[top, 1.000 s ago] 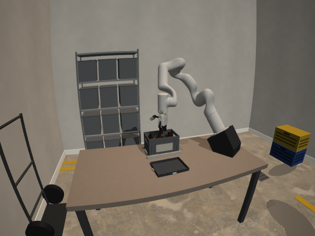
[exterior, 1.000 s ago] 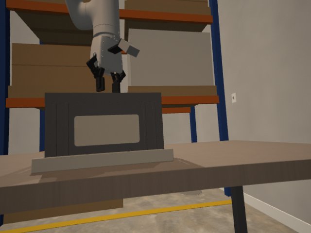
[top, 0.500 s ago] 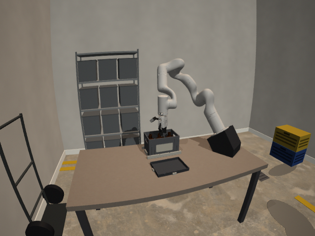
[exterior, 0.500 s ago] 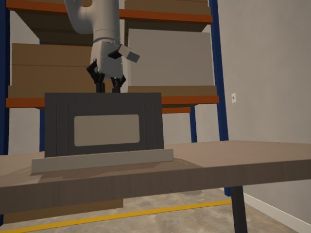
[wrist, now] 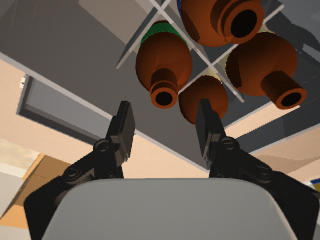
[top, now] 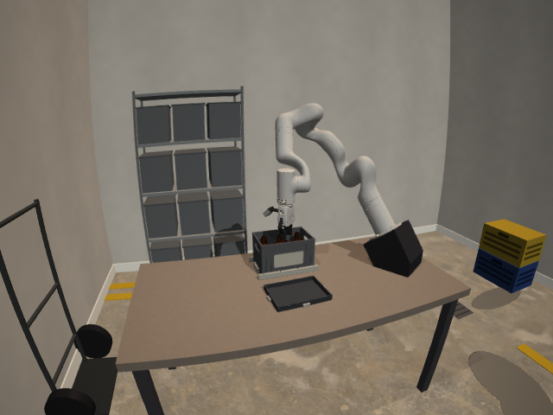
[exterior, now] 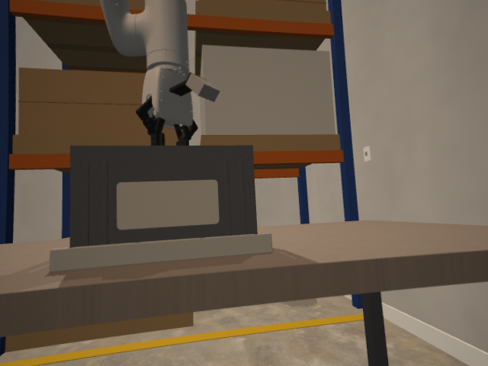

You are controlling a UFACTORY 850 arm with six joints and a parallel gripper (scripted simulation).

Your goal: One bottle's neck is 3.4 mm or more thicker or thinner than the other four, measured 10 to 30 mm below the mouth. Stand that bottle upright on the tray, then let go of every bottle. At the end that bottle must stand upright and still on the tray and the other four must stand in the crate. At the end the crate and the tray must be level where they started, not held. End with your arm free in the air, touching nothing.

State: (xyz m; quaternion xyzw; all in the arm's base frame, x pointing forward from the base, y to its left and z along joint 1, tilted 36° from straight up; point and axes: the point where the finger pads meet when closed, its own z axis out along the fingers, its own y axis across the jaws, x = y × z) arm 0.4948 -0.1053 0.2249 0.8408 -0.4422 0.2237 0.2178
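My hand is 1 cm past the dark grey crate, 4 cm to the left of it and 12 cm above it. From my hand the other things lie so: black tray (9 cm ahead, 23 cm to the left, 19 cm below); then bottle (11 cm behind, 6 cm to the right, 11 cm below).
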